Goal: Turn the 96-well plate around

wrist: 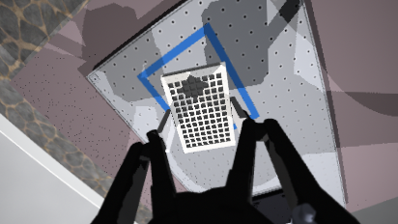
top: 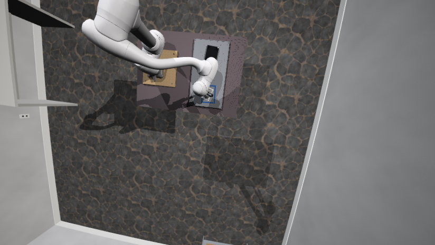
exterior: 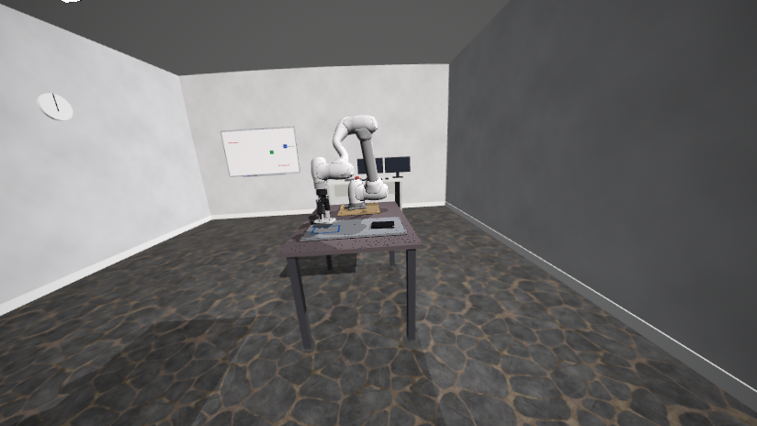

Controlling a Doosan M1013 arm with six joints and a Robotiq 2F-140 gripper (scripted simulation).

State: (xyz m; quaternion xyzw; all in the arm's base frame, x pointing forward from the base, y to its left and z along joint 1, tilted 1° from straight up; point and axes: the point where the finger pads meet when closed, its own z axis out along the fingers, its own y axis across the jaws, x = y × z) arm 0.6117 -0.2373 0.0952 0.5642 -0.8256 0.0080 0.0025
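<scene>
The black plate nest N1 lies 10 mm ahead of my hand, 410 mm to the left of it and 80 mm below it. Also, from my hand: small white corner mark (70 mm ahead, 480 mm to the left, 80 mm below); then white 96-well plate (20 mm below).
</scene>
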